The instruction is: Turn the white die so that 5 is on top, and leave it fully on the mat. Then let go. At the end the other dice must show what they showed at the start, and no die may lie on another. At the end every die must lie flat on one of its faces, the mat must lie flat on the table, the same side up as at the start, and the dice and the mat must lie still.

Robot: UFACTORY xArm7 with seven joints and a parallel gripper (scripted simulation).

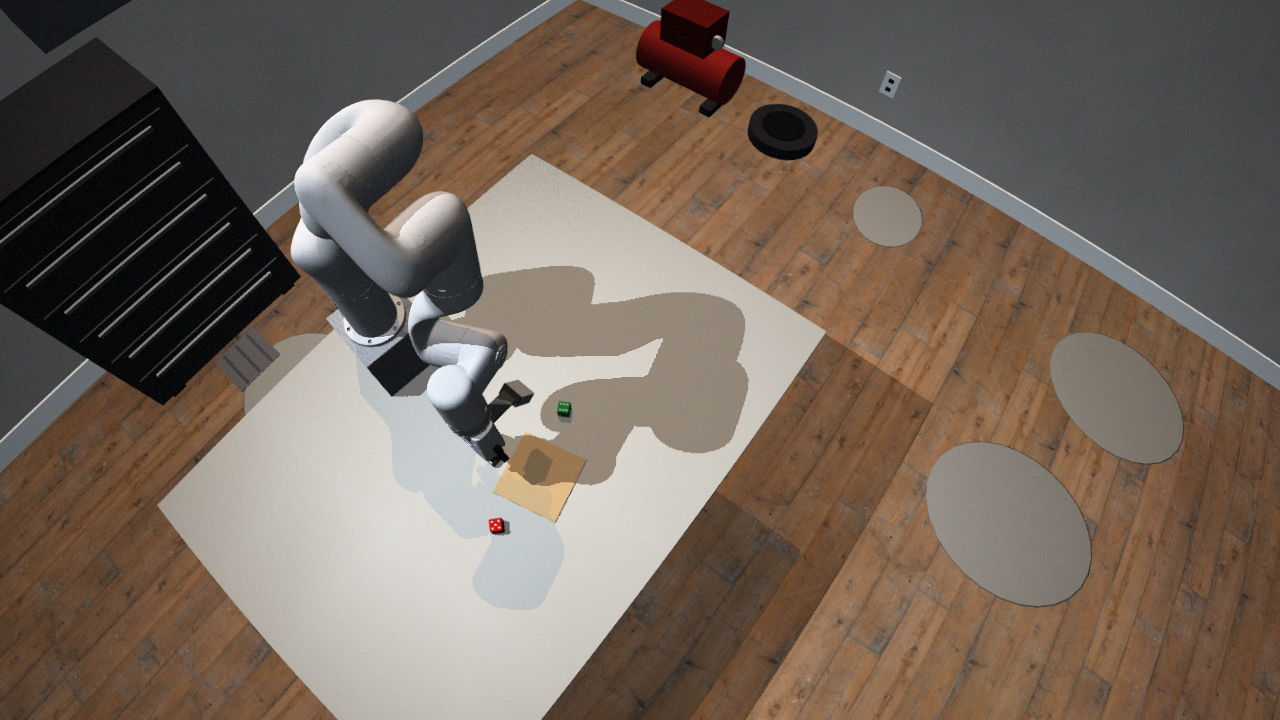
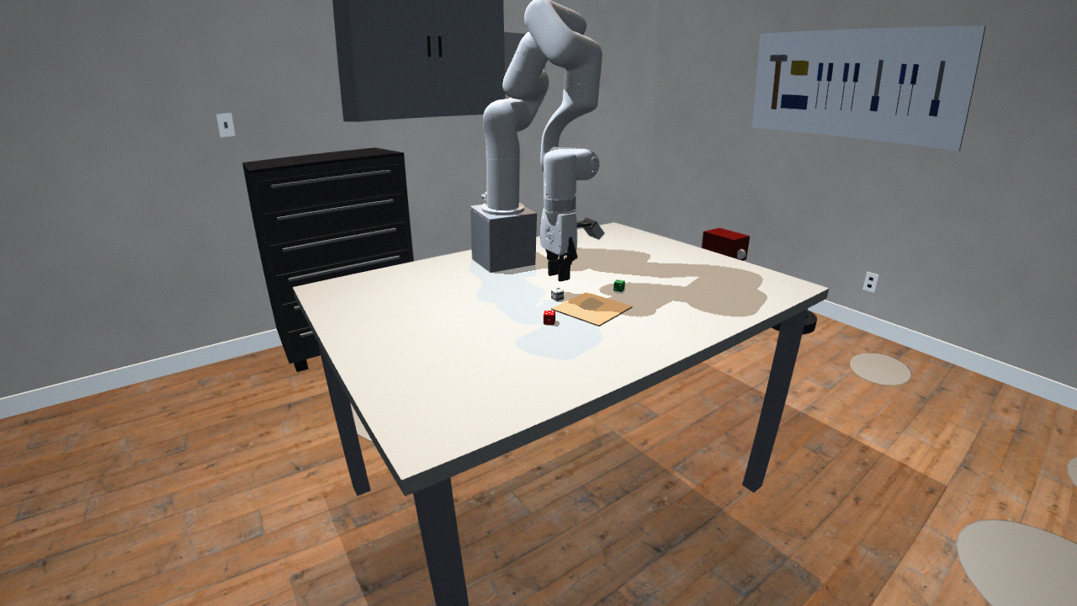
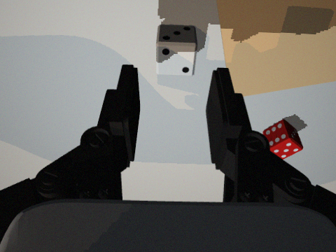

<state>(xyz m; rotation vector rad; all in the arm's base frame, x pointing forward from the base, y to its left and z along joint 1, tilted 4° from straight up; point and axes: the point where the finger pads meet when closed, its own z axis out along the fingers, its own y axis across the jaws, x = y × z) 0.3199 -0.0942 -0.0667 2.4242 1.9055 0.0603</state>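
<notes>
Now: hand 6 cm above the white die. Round my hand: green die 15 cm to the left, 7 cm ahead, 6 cm below; red die 12 cm to the right, 8 cm ahead, 6 cm below; tan mat 10 cm ahead, 7 cm below, 1 cm to the left.
</notes>
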